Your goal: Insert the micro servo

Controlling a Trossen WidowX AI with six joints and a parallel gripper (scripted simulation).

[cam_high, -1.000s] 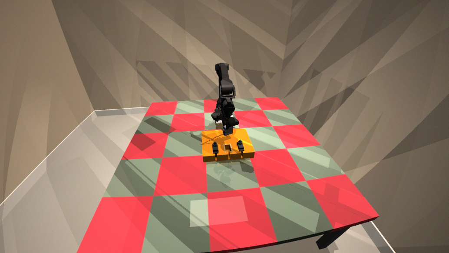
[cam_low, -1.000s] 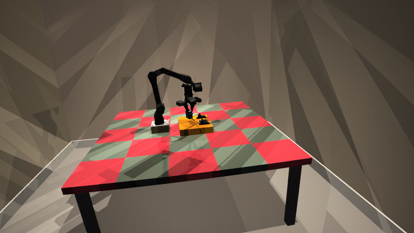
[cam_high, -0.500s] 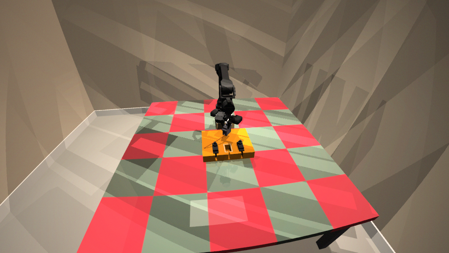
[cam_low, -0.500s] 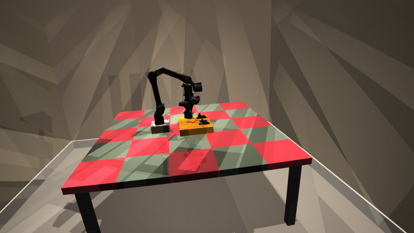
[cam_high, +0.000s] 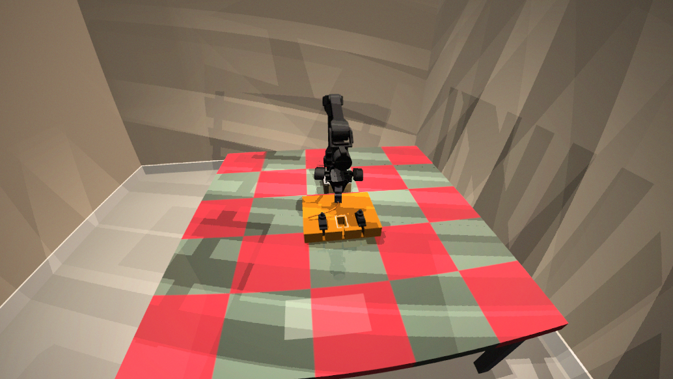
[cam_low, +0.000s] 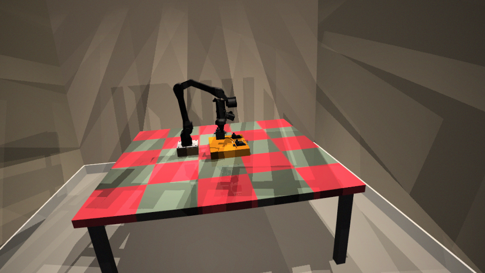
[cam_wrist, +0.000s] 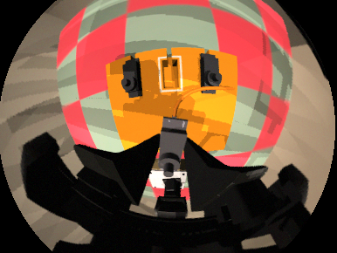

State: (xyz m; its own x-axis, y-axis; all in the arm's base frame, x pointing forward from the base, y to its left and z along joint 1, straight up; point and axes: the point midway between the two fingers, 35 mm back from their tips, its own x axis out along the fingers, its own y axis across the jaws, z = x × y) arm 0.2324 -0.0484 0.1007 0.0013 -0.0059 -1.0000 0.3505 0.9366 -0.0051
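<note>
Now: the deck 10 mm behind my gripper tip and 100 mm below it.
</note>
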